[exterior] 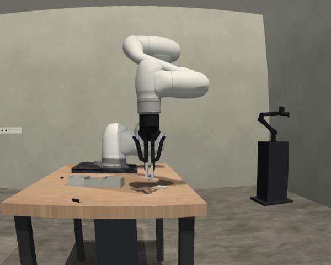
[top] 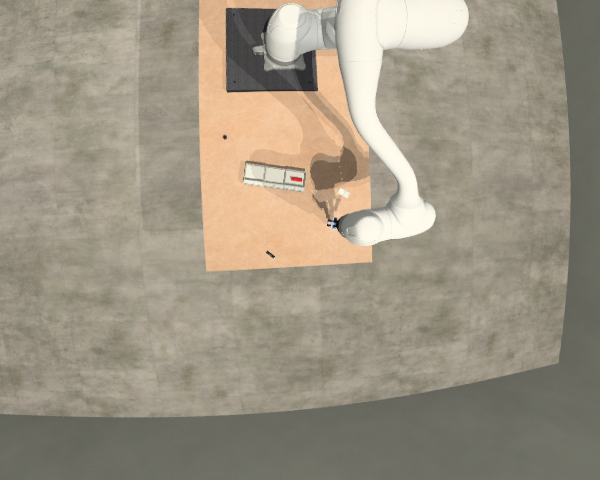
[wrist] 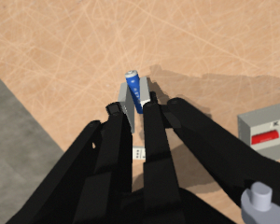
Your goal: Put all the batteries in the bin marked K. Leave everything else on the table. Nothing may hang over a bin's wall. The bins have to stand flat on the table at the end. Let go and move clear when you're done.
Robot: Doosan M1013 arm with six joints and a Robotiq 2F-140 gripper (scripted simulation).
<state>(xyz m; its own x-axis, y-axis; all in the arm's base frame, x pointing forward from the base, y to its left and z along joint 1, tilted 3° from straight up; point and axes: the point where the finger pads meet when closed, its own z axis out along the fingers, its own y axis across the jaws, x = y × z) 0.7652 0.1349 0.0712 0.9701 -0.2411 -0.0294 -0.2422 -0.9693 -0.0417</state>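
Right now the red battery is 20 cm behind my hand, 14 cm to the right of it and 8 cm below it. From my hand the other things lie so: small white flat piece 12 cm behind, 7 cm to the left, 9 cm below; then black battery 11 cm ahead, 27 cm to the right, 9 cm below; then blue battery 3 cm below.
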